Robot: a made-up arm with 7 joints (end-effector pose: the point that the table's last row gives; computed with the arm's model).
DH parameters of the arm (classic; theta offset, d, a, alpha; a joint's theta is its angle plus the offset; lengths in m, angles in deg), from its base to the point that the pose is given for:
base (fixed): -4.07 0 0 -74.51
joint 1: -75.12 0.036 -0.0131 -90
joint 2: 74 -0.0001 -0.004 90
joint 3: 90 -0.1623 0.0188 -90
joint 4: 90 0.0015 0.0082 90
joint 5: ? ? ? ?
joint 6: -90 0 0.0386 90
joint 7: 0 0 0 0
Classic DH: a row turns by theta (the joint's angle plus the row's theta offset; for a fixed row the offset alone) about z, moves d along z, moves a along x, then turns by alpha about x.
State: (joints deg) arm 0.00 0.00 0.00 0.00 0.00 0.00 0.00
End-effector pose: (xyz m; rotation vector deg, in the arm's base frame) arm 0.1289 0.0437 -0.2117 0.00 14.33 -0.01
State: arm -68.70 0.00 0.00 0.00 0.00 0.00 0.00
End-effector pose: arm 0.2470 -0.0332 0.0348 -2.32 -51.84 -18.39
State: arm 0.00 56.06 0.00 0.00 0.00 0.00 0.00
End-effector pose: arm 0.1487 0.1827 -0.1343 55.76 13.16 -7.02
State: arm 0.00 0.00 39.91 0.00 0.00 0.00 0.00
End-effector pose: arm 0.0880 0.1572 -0.2012 4.99 13.74 39.69
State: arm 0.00 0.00 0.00 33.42 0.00 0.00 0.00
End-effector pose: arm 0.0779 0.0437 -0.2874 0.00 47.75 -0.01
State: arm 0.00 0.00 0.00 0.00 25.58 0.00 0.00
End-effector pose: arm 0.1289 0.0437 -0.2117 25.45 14.09 -3.21
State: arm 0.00 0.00 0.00 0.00 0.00 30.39 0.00
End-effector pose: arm 0.1190 0.0437 -0.2293 0.00 44.72 -0.01
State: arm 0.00 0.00 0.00 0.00 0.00 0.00 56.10
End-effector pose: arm 0.1289 0.0437 -0.2117 7.01 13.16 55.79
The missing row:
joint 5: 0 0.12 0 -90
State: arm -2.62 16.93 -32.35 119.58 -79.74 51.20 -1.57
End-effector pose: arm -0.1209 0.1348 -0.2478 -38.01 140.22 79.61
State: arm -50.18 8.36 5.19 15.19 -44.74 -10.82 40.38
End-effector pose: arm 0.2691 0.0362 -0.0708 -47.43 -11.74 28.91
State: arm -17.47 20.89 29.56 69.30 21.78 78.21 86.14
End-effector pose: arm 0.0385 0.1664 -0.2706 112.53 114.83 66.04
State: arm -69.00 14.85 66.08 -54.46 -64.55 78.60 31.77
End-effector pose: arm 0.1236 0.1127 0.0438 -31.31 -38.39 8.41
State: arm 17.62 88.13 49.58 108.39 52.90 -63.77 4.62
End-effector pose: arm -0.0339 0.3331 -0.0248 79.68 60.32 10.65
